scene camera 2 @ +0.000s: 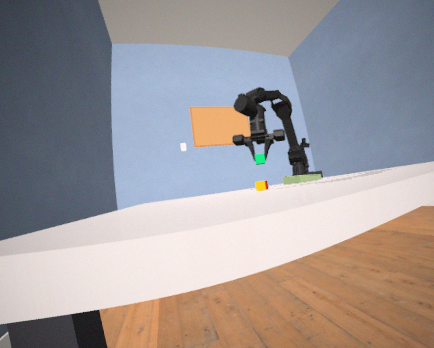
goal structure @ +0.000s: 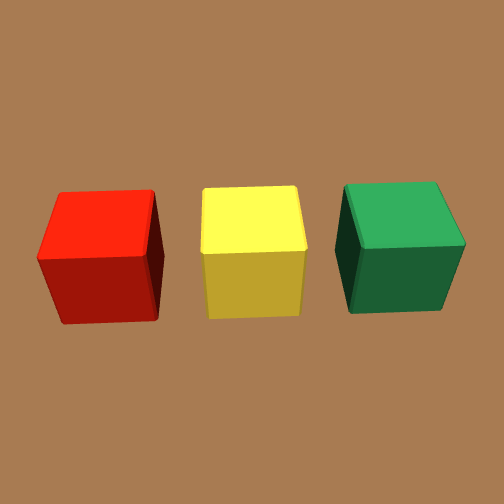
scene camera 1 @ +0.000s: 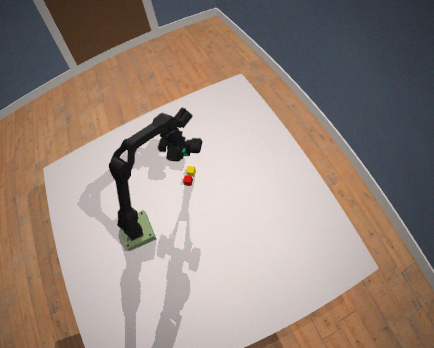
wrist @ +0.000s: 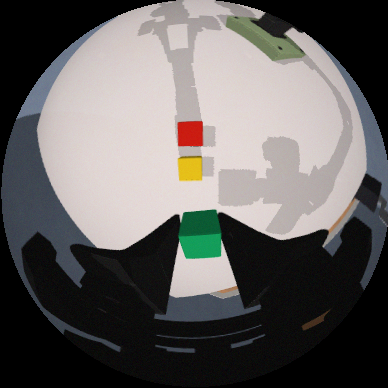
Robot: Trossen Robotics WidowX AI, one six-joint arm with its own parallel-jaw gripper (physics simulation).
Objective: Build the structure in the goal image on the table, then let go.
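Frame: origin at the arm's base, x ahead, y left, z up, level; metres.
Seen in the pictures: gripper, between the fingertips: (scene camera 2: 260, 160) (scene camera 1: 185, 154) (wrist: 198, 217); arm's base, origin of its link: (scene camera 2: 299, 175) (scene camera 1: 135, 232).
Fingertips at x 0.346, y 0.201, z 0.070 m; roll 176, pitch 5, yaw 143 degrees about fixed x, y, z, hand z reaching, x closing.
Observation:
Offsets run from my fingertips to a thing's middle. Level surfaces: height alone.
My gripper (scene camera 2: 259, 158) (wrist: 198, 217) is shut on a green cube @[dz +0.003, dx +0.008, dy +0.015 m] (scene camera 1: 184, 152) (scene camera 2: 259, 159) (wrist: 200, 244) and holds it well above the table. A yellow cube @[dz -0.089, dx -0.006, dy -0.032 m] (scene camera 1: 190, 171) (scene camera 2: 261, 186) (wrist: 190, 168) and a red cube @[dz -0.089, dx -0.037, dy -0.070 m] (scene camera 1: 187, 180) (scene camera 2: 267, 185) (wrist: 190, 133) rest on the table side by side, with a narrow gap between them in the wrist view. In scene camera 2 the yellow cube hides most of the red one, and the green cube hangs over the yellow one. In scene camera 1 the fingers are mostly hidden behind the gripper's body.
The white table top @[dz -0.105 m] (scene camera 1: 280, 215) (scene camera 2: 165, 220) (wrist: 100, 125) lies under the cubes. The arm stands on a green base plate (scene camera 1: 146, 235) (scene camera 2: 302, 179) (wrist: 260, 40). Shadows of the arm fall across the table around the red and yellow cubes.

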